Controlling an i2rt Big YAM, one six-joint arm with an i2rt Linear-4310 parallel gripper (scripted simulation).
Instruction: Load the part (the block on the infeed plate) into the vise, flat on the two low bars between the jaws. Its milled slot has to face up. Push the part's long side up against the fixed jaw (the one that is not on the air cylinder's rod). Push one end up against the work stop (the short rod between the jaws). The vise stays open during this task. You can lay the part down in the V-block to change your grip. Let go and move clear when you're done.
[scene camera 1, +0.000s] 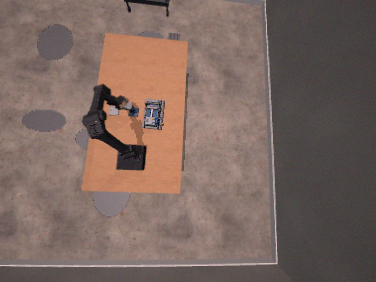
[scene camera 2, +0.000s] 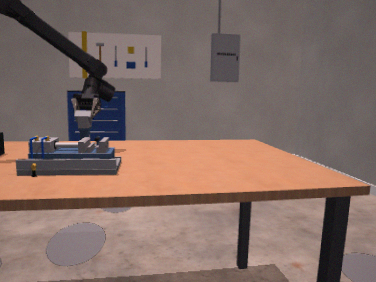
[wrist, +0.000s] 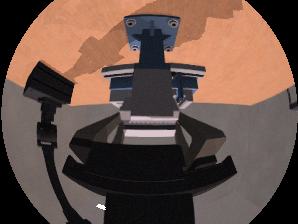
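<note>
Visible to me: a part (wrist: 133, 126), together with my gripper (wrist: 149, 113).
</note>
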